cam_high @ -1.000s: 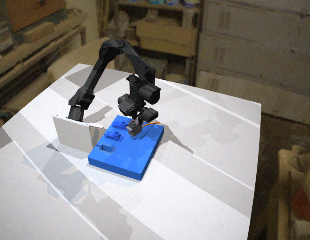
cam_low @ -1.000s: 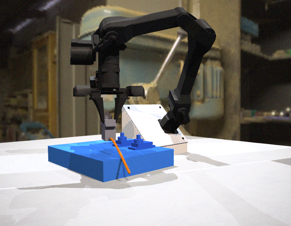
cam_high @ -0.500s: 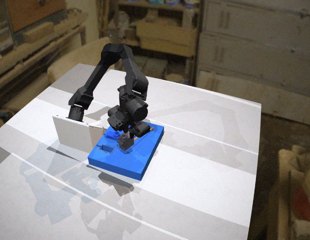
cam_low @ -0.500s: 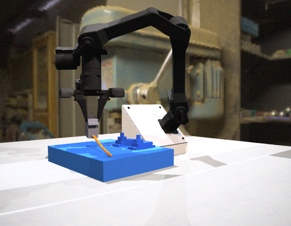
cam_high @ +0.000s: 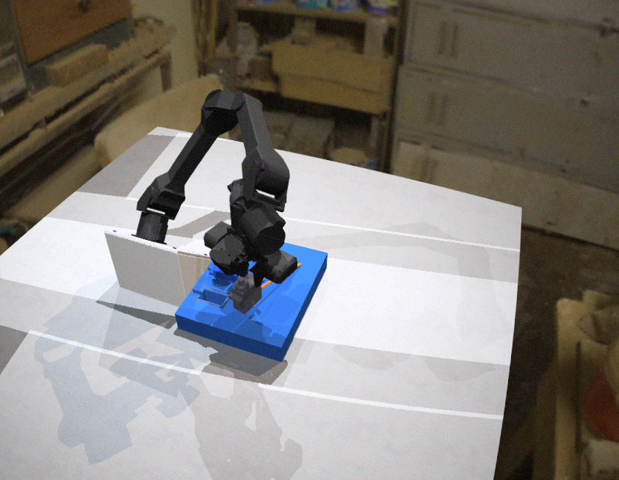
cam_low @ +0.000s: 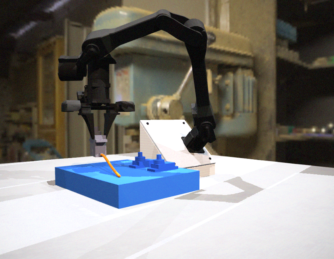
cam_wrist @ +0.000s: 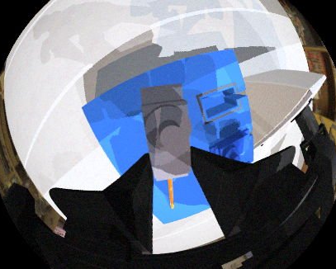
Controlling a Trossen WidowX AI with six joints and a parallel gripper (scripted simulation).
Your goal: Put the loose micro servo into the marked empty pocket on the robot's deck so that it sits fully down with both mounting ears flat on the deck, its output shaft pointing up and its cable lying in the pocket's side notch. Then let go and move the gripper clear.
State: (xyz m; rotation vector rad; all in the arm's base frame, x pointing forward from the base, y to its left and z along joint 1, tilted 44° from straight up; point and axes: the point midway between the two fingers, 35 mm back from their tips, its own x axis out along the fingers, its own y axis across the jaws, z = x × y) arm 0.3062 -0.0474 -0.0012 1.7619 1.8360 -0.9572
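Right now the blue deck is 10 mm ahead of my gripper tip, 70 mm to the left of it and 100 mm below it.
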